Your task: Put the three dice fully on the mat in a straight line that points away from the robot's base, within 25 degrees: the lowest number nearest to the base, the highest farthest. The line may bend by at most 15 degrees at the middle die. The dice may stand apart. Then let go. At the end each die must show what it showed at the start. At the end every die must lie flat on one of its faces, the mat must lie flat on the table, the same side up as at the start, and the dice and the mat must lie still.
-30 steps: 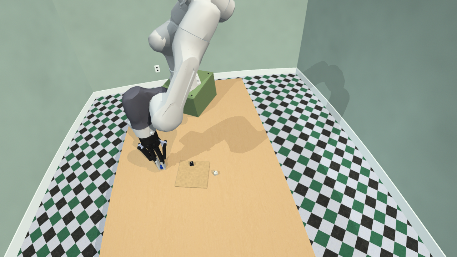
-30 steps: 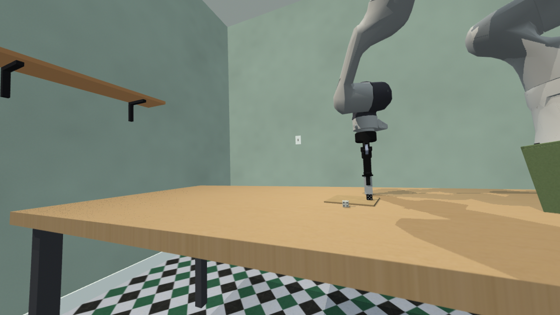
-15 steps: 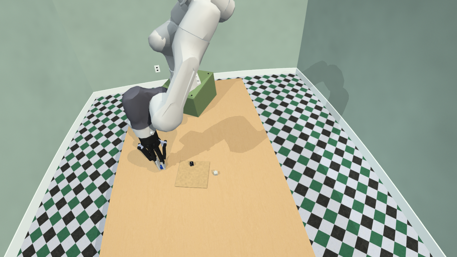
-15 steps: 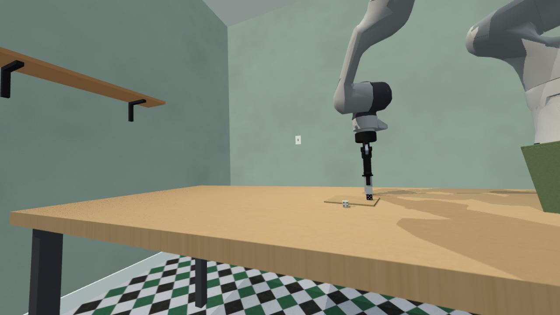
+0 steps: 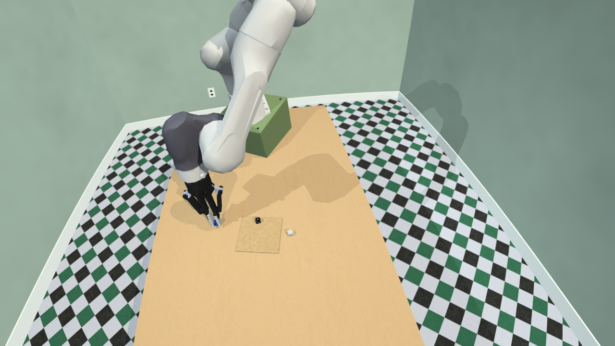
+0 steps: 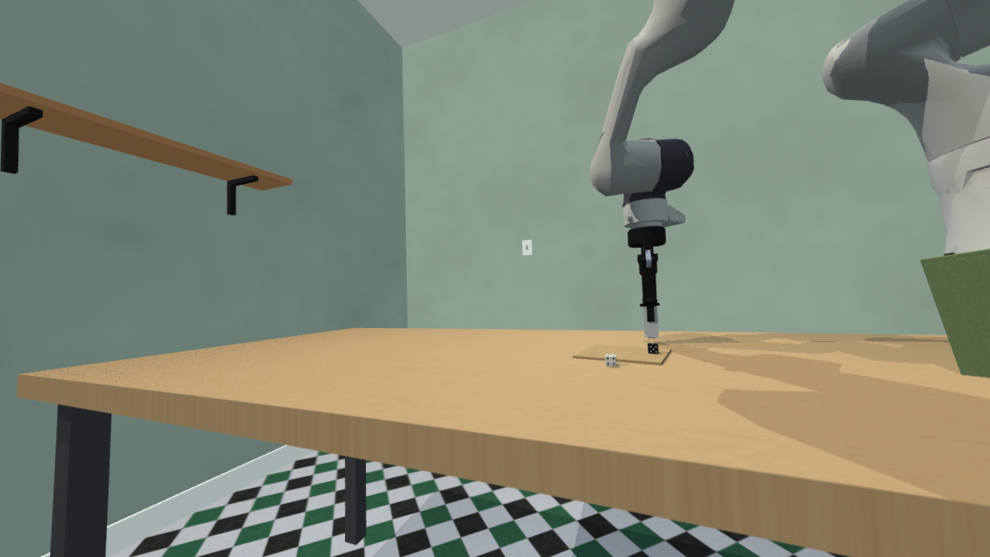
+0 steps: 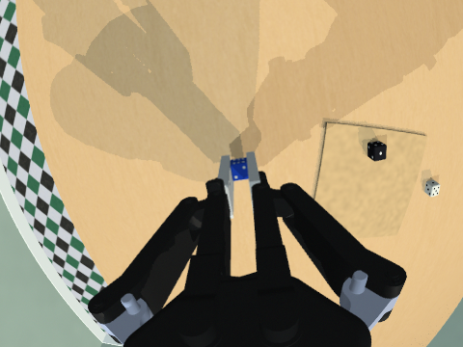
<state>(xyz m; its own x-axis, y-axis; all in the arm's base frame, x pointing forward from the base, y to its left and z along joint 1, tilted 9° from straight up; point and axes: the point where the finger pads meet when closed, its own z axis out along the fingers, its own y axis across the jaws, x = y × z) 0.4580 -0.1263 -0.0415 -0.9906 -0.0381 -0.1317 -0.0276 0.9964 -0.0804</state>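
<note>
The tan mat lies 150 mm to the left of my hand, 50 mm below it and 50 mm ahead of it. Also, from my hand: black die (150 mm to the left, 40 mm below); blue die (30 mm below); white die (250 mm to the left, 60 mm ahead, 40 mm below).
</note>
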